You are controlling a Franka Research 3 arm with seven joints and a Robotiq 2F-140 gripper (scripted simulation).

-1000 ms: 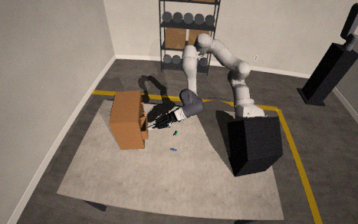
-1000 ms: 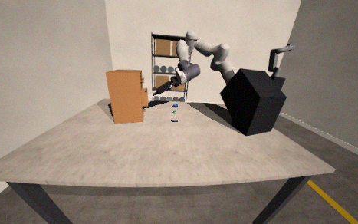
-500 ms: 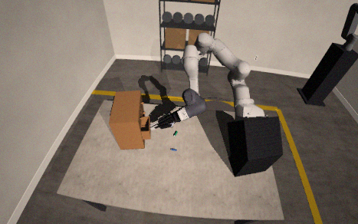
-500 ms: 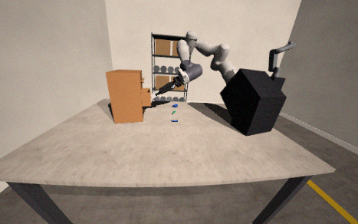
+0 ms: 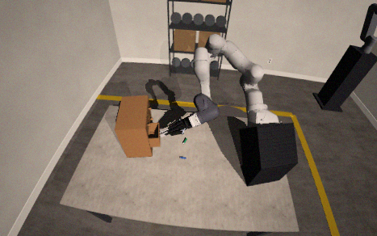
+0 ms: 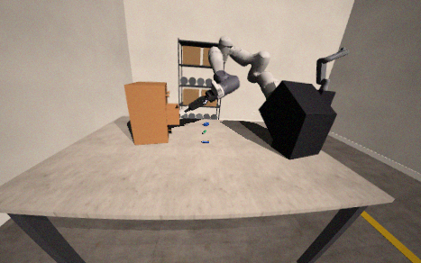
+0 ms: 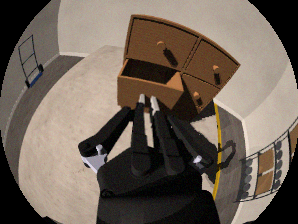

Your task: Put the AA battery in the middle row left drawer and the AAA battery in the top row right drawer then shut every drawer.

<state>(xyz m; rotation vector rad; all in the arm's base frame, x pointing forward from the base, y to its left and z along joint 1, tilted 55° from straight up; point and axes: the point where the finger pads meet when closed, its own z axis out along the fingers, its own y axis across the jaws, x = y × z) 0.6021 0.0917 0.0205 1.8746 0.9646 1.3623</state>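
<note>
My gripper is now 13 cm past the green cylinder, 7 cm to the left of it and 17 cm above it. The rest, counted from my hand: larger blue battery: 16 cm behind, 23 cm to the right, 16 cm below; then AAA battery: 13 cm behind, 8 cm to the left, 17 cm below.
</note>
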